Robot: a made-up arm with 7 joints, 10 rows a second.
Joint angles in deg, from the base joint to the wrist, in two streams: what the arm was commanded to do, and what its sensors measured. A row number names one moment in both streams.
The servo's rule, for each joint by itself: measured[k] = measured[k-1] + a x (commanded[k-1-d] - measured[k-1]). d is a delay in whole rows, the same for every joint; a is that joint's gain. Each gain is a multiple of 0.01, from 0.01 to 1. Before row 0 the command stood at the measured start. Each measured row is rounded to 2 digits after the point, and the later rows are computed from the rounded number. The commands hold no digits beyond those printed.
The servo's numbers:
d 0
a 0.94 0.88 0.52 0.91 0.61 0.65 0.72
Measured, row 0:
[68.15 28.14 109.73 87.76 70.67 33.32 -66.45]
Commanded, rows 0 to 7:
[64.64 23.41 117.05 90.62 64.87 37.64 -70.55]
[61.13 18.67 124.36 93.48 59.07 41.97 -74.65]
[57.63 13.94 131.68 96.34 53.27 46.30 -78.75]
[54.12 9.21 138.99 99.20 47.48 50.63 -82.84]
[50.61 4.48 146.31 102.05 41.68 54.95 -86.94]
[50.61 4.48 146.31 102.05 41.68 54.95 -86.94]
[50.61 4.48 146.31 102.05 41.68 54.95 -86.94]
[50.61 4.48 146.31 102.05 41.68 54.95 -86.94]
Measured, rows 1 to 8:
[64.85 23.98 113.54 90.36 67.13 36.13 -69.40]
[61.35 19.31 119.17 93.20 62.21 39.93 -73.18]
[57.85 14.58 125.68 96.06 56.76 44.07 -77.19]
[54.34 9.85 132.60 98.92 51.10 48.33 -81.26]
[50.83 5.12 139.73 101.77 45.35 52.63 -85.35]
[50.62 4.56 143.15 102.02 43.11 54.14 -86.49]
[50.61 4.49 144.79 102.05 42.24 54.67 -86.81]
[50.61 4.48 145.58 102.05 41.90 54.85 -86.90]

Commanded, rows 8 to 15:
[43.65 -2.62 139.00 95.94 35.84 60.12 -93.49]
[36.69 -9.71 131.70 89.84 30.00 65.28 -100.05]
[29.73 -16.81 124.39 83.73 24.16 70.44 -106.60]
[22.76 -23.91 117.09 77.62 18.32 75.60 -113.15]
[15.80 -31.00 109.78 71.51 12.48 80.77 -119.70]
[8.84 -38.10 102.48 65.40 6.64 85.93 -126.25]
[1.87 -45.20 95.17 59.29 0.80 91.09 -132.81]
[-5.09 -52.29 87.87 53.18 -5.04 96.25 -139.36]
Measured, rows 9 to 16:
[44.07 -1.77 142.16 96.49 38.20 58.28 -91.64]
[37.13 -8.76 136.72 90.44 33.20 62.83 -97.70]
[30.17 -15.84 130.31 84.33 27.69 67.78 -104.11]
[23.20 -22.94 123.44 78.22 21.97 72.86 -110.62]
[16.24 -30.03 116.34 72.11 16.18 78.00 -117.16]
[9.28 -37.13 109.13 66.00 10.36 83.15 -123.70]
[2.31 -44.23 101.87 59.89 4.53 88.31 -130.26]
[-4.65 -51.32 94.59 53.78 -1.31 93.47 -136.81]

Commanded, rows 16 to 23:
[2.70 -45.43 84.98 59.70 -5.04 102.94 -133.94]
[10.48 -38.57 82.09 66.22 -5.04 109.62 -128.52]
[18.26 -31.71 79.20 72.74 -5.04 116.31 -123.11]
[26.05 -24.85 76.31 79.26 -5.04 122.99 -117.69]
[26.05 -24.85 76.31 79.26 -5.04 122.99 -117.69]
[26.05 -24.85 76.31 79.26 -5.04 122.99 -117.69]
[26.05 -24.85 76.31 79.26 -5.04 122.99 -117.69]
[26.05 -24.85 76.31 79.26 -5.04 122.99 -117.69]
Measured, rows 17 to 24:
[2.26 -46.14 89.59 59.17 -3.59 99.63 -134.74]
[9.99 -39.48 85.69 65.59 -4.47 106.12 -130.26]
[17.76 -32.64 82.32 72.10 -4.82 112.74 -125.11]
[25.55 -25.78 79.19 78.62 -4.95 119.40 -119.77]
[26.02 -24.96 77.69 79.20 -5.00 121.73 -118.27]
[26.05 -24.86 76.97 79.25 -5.02 122.55 -117.85]
[26.05 -24.85 76.63 79.26 -5.03 122.84 -117.73]
[26.05 -24.85 76.46 79.26 -5.04 122.94 -117.70]

